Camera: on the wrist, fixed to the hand. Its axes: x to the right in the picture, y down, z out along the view.
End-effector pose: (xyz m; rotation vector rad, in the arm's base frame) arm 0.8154 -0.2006 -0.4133 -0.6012 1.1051 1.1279
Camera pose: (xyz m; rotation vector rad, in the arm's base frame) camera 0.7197 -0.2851 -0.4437 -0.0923 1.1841 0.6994
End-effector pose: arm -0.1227 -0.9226 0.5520 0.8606 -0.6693 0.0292
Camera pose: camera -0.0811 -0.8002 0.5293 1.4768 -0.7841 0.0763
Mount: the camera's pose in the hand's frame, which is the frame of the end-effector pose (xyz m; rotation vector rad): -0.0084 0.0538 -0.1194 0.5935 -0.1615 -0.0946
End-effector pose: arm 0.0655 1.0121 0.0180 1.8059 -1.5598 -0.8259
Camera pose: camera 0.1249 1.0194 0.1348 2.2833 -1.9864 -0.5958
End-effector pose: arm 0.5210 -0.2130 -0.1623 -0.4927 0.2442 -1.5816
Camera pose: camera 0.5151 -0.2258 -0.2928 -0.1649 -0.3711 -1.6032
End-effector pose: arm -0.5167 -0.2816 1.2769 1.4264 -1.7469 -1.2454
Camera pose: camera -0.4354 -0.3102 1.3758 1.7836 -2.3111 -0.9425
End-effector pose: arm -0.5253 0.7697 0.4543 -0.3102 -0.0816 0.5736
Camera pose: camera -0.5411 0.7762 0.3242 0.3159 -0.0775 0.5033
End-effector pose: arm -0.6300 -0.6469 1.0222 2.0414 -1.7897 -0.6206
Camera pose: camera -0.6112 -0.6485 1.1521 -2.2159 1.9091 0.2648
